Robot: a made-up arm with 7 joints. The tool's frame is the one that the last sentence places. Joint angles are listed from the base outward.
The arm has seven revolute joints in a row. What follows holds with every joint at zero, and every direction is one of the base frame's. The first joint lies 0.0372 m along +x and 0.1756 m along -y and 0.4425 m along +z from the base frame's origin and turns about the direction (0.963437, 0.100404, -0.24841). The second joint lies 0.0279 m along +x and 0.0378 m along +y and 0.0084 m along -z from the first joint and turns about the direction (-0.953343, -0.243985, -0.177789). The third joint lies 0.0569 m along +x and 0.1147 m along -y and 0.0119 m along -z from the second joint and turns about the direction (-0.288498, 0.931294, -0.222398). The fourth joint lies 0.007 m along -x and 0.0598 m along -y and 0.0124 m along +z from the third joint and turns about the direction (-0.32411, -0.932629, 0.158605). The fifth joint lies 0.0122 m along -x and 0.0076 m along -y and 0.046 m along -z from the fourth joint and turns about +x. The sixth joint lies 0.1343 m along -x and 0.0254 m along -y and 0.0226 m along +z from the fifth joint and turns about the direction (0.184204, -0.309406, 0.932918). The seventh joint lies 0.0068 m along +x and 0.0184 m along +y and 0.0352 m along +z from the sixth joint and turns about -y. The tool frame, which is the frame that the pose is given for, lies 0.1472 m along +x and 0.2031 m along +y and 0.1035 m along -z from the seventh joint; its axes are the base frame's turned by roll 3.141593, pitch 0 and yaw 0 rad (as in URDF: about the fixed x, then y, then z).
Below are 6 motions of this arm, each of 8 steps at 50 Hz.
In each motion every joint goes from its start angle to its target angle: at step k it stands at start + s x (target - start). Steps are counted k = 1, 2, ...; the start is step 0. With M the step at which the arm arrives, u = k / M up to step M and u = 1 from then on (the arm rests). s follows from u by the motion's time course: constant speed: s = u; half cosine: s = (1 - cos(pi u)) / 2; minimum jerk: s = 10 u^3 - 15 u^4 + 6 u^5.
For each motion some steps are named. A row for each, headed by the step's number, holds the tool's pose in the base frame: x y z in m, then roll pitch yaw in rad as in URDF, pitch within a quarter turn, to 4 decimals.
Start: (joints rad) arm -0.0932 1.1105 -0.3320 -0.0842 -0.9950 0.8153 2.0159
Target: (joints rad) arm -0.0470 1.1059 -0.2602 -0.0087 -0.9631 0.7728 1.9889
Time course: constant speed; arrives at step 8
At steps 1, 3, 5, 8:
1: -0.1639 -0.1653 0.2667 2.1219 0.1348 2.2939
3: -0.1595 -0.1631 0.2654 2.1056 0.1385 2.2837
5: -0.1552 -0.1609 0.2641 2.0895 0.1420 2.2733
8: -0.1488 -0.1577 0.2625 2.0657 0.1468 2.2575

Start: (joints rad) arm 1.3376 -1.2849 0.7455 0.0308 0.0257 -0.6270 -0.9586
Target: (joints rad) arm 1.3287 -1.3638 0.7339 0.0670 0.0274 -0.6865 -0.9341
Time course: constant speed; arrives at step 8
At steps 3, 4, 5, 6, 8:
3: -0.0276 -0.0404 0.5549 -1.2943 -0.3433 1.9869
4: -0.0270 -0.0385 0.5559 -1.2932 -0.3455 1.9841
5: -0.0264 -0.0367 0.5570 -1.2920 -0.3477 1.9814
6: -0.0257 -0.0348 0.5582 -1.2907 -0.3500 1.9787
8: -0.0244 -0.0312 0.5605 -1.2882 -0.3546 1.9733

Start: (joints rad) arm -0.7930 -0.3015 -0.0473 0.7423 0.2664 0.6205 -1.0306
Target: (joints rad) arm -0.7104 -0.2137 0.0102 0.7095 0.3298 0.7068 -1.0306
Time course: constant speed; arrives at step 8
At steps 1, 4, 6, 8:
1: 0.0029 -0.3421 0.1886 2.3866 0.5579 0.7212
4: -0.0095 -0.3422 0.1941 2.4053 0.5776 0.7450
6: -0.0177 -0.3420 0.1980 2.4188 0.5899 0.7613
8: -0.0258 -0.3417 0.2019 2.4331 0.6013 0.7779

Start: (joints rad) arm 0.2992 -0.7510 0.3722 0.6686 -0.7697 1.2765 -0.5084
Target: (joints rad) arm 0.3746 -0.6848 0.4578 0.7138 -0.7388 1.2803 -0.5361
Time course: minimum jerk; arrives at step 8
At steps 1, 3, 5, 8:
1: -0.1695 -0.0386 0.1413 2.9582 0.0886 1.1917
3: -0.1713 -0.0411 0.1424 2.9623 0.0970 1.1941
5: -0.1745 -0.0456 0.1443 2.9699 0.1114 1.1986
8: -0.1765 -0.0483 0.1456 2.9748 0.1202 1.2017

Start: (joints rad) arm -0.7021 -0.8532 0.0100 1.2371 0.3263 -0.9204 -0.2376
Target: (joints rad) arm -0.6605 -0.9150 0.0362 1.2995 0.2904 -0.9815 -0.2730
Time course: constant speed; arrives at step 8
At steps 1, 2, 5, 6, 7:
1: 0.3150 -0.2131 0.2986 -2.7746 -0.2061 -0.3199
2: 0.3161 -0.2136 0.2966 -2.7654 -0.1971 -0.3300
5: 0.3194 -0.2148 0.2906 -2.7380 -0.1695 -0.3597
6: 0.3205 -0.2152 0.2886 -2.7290 -0.1600 -0.3693
7: 0.3215 -0.2156 0.2866 -2.7199 -0.1504 -0.3788

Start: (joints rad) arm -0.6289 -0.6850 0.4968 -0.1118 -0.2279 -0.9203 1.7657
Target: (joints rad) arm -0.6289 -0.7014 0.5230 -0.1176 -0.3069 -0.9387 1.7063
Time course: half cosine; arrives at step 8
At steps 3, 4, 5, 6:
3: 0.2806 -0.2001 0.3651 1.8498 -0.4892 0.6839
4: 0.2799 -0.2013 0.3614 1.8476 -0.4730 0.6824
5: 0.2793 -0.2026 0.3578 1.8452 -0.4569 0.6811
6: 0.2787 -0.2036 0.3547 1.8431 -0.4434 0.6799

